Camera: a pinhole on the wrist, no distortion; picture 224 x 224 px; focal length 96.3 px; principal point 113.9 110.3 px. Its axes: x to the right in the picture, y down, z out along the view. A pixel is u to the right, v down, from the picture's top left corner.
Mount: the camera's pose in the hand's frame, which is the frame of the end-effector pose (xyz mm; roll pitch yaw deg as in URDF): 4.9 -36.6 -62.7 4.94 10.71 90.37
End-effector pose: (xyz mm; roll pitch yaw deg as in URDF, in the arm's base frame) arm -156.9 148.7 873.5 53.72 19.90 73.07
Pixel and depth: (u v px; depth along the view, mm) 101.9 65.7 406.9
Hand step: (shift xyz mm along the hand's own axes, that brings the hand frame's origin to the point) 227.5 -12.7 329.1
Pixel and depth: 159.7 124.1 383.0
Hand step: -18.4 214.0 283.0
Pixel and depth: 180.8 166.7 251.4
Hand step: -121.6 183.1 163.4
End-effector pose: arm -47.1 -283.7 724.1 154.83 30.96 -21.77
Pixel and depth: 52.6 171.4 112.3
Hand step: -56.1 -85.3 66.5
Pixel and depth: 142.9 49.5 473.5
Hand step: 342.1 188.6 349.0
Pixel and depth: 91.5 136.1 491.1
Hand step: -83.8 -56.4 450.4
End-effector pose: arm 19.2 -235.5 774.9 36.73 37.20 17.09
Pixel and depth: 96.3 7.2 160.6
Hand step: 190.0 -37.3 85.4
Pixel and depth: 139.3 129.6 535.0
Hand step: -57.4 202.4 443.9
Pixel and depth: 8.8 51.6 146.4
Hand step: 107.3 -167.3 102.8
